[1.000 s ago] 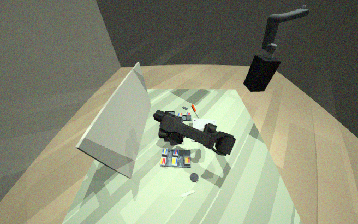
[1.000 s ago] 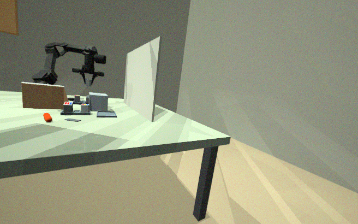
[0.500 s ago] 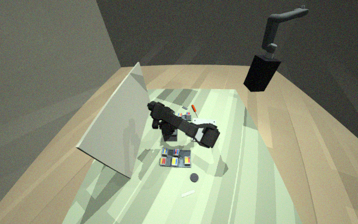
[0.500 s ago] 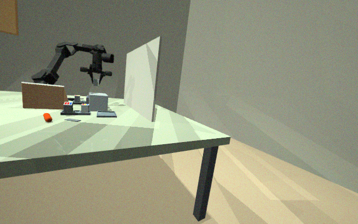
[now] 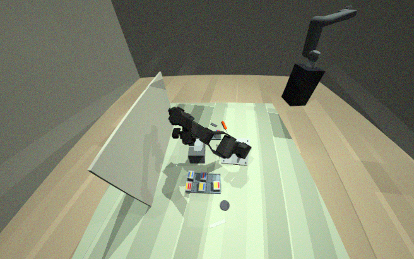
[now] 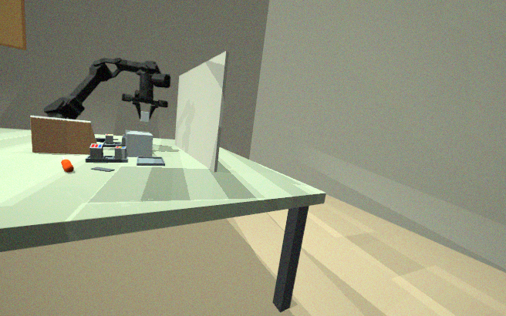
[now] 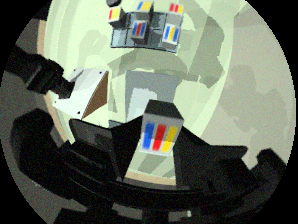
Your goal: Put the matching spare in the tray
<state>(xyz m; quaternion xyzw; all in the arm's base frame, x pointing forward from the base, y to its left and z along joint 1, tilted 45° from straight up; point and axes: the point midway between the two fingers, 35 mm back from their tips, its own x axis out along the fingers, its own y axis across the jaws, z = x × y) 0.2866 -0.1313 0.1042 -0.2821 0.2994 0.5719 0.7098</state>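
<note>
Now: the flat dark tray 1 cm behind my gripper tip, 20 cm to the right of it and 16 cm below it. From my gripper tip the other things lie so: grey mounted unit (2 cm behind, 1 cm to the right, 11 cm below); then tall grey upright panel (22 cm ahead, 4 cm to the right, 6 cm above).
</note>
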